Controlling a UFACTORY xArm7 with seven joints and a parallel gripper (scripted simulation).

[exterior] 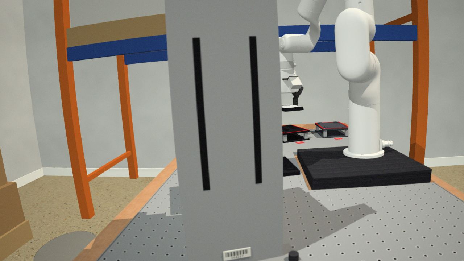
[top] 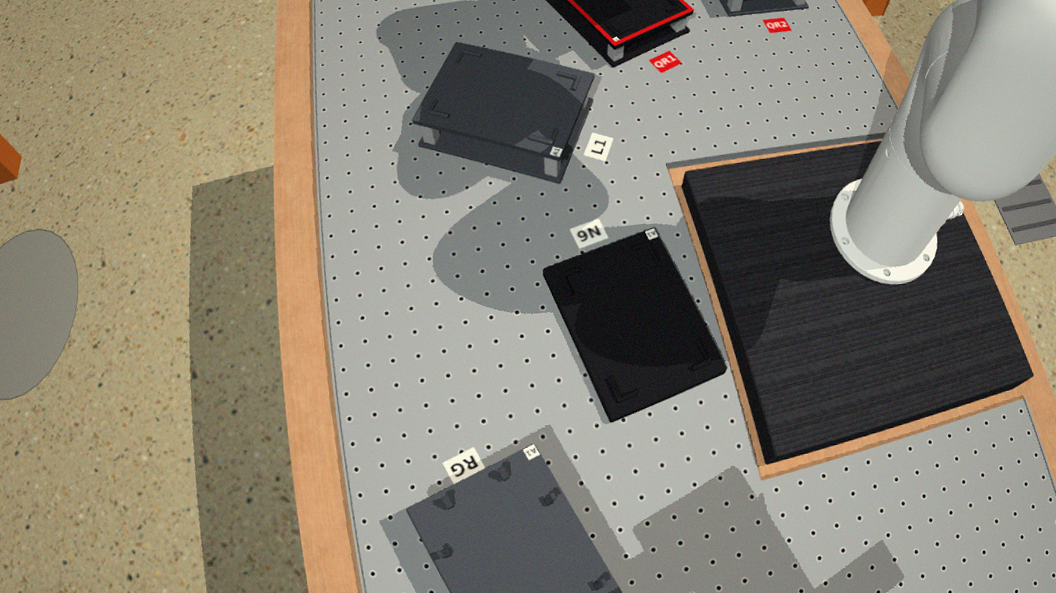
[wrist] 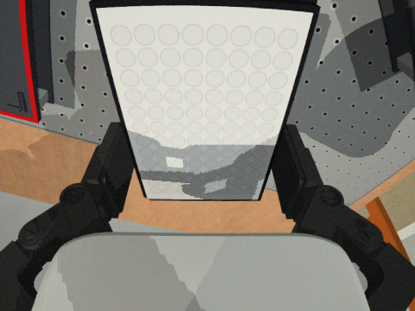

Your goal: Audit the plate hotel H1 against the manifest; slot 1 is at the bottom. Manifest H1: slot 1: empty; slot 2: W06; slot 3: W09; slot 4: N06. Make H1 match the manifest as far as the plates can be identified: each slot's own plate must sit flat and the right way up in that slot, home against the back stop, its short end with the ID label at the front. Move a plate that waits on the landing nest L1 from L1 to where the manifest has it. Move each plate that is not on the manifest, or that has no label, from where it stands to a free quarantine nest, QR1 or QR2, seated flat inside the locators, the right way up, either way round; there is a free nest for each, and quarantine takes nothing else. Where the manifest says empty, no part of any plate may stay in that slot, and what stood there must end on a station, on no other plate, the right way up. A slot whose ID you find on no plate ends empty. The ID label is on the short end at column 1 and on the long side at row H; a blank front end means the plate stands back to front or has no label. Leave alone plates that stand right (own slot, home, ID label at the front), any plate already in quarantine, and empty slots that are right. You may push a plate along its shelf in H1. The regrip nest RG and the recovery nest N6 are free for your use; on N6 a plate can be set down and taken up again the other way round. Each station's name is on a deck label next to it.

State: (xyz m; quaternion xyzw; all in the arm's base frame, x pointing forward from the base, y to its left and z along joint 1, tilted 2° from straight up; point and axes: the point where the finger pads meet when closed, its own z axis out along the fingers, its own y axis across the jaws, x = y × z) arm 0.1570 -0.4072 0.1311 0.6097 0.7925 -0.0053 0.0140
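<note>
Now: hand 10 mm to the right of the quarantine nest QR1 and 110 mm above it. Round my hand: white well plate (10 mm to the left, 10 mm below); landing nest L1 (180 mm ahead, 140 mm to the left, 100 mm below); quarantine nest QR2 (210 mm behind, 20 mm to the right, 110 mm below).
</note>
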